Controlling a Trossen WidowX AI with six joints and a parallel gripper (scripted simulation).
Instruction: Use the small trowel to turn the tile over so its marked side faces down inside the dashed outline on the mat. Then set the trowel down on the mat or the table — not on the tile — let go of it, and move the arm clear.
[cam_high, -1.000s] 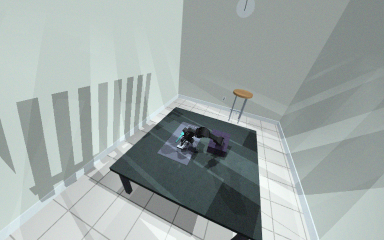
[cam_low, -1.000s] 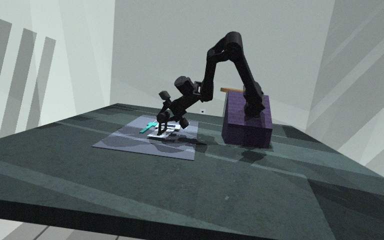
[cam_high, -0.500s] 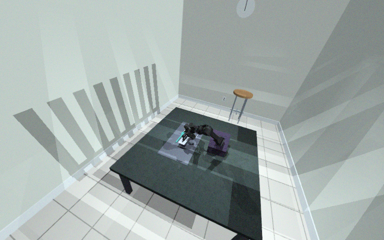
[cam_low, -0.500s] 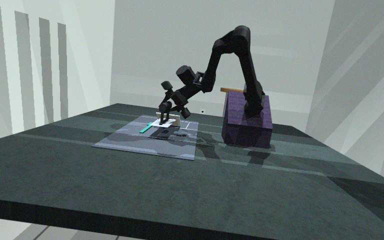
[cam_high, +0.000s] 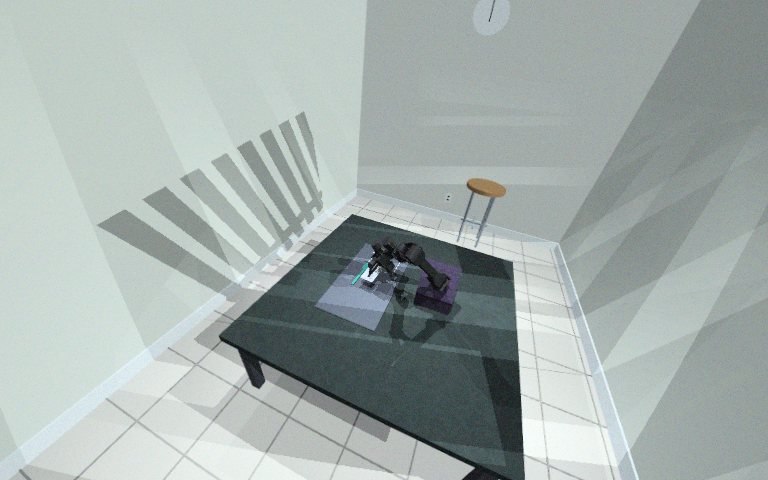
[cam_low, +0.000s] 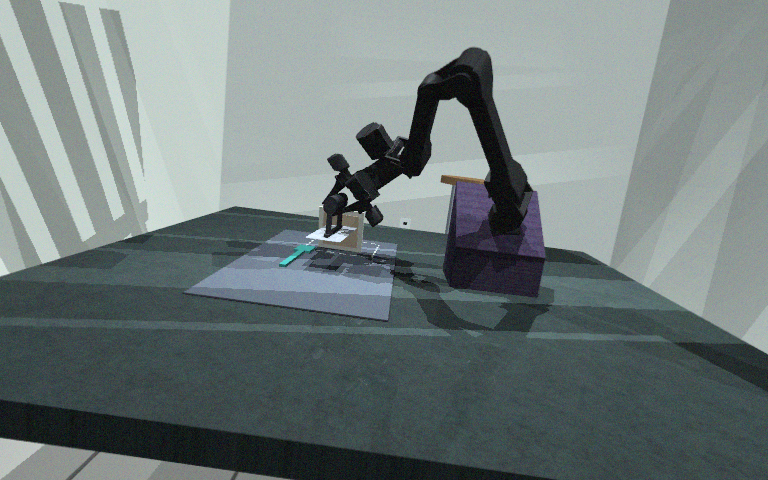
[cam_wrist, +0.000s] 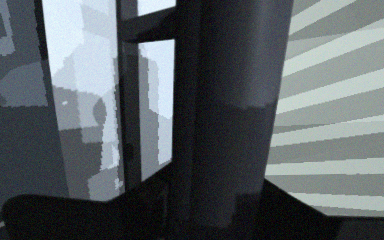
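Right now my gripper tip is 90 mm to the left of the tile, 60 mm above it and 30 mm past it. Round my gripper tip: grey mat: 140 mm below, 40 mm to the left; then teal piece: 110 mm below, 60 mm ahead; then small trowel: 30 mm behind, 10 mm below.
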